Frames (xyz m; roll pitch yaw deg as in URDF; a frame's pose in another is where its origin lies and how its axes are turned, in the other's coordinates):
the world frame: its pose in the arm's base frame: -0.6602 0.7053 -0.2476 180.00 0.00 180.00
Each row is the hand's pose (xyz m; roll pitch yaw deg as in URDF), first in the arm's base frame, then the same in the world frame.
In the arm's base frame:
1: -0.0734 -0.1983 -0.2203 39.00 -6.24 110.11
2: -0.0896 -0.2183 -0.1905 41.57 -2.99 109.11
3: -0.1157 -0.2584 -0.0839 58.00 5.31 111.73
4: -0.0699 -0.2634 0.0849 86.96 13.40 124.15
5: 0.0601 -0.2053 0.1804 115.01 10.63 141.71
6: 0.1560 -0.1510 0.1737 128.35 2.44 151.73
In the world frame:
1: -0.5868 -0.9036 -0.0273 -141.00 6.24 69.89
2: -0.5706 -0.9236 -0.0571 -138.43 2.99 70.89
3: -0.5445 -0.9637 -0.1637 -122.00 -5.31 68.27
4: -0.5903 -0.9687 -0.3325 -93.04 -13.40 55.85
5: -0.7203 -0.9106 -0.4280 -64.99 -10.63 38.29
6: -0.8162 -0.8563 -0.4213 -51.65 -2.44 28.27

